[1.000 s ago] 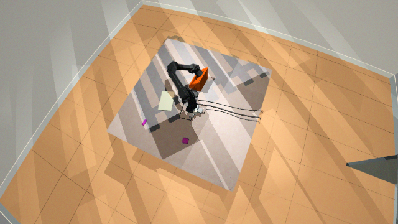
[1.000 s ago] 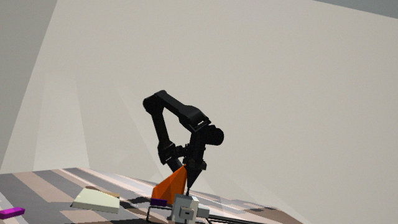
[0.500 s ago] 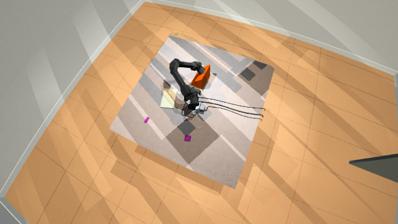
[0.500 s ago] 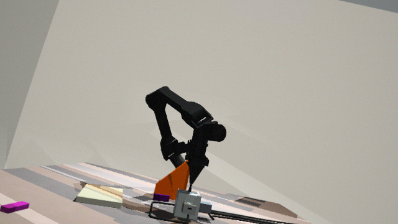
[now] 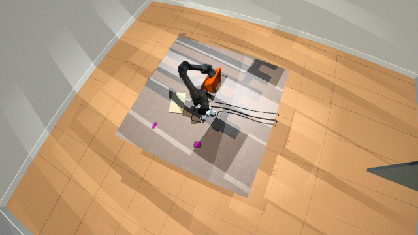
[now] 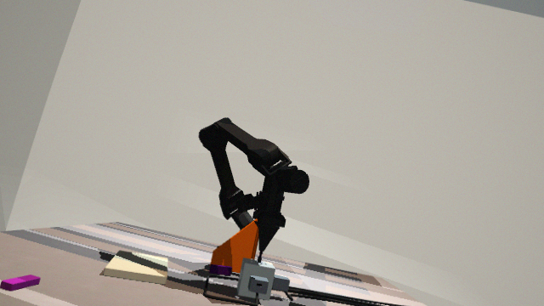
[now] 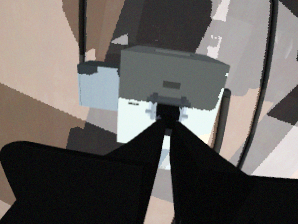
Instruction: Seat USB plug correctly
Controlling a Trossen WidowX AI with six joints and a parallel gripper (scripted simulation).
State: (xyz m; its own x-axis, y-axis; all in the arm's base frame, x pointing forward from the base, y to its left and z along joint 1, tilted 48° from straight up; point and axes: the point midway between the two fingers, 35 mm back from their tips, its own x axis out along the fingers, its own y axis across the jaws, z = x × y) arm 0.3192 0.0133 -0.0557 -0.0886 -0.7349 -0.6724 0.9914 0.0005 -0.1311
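My gripper tip is 2 cm above the dark USB plug. From my gripper tip the other things lie so: cream pad: 29 cm to the right, 10 cm below; then purple block: 28 cm ahead, 40 cm to the right, 10 cm below.
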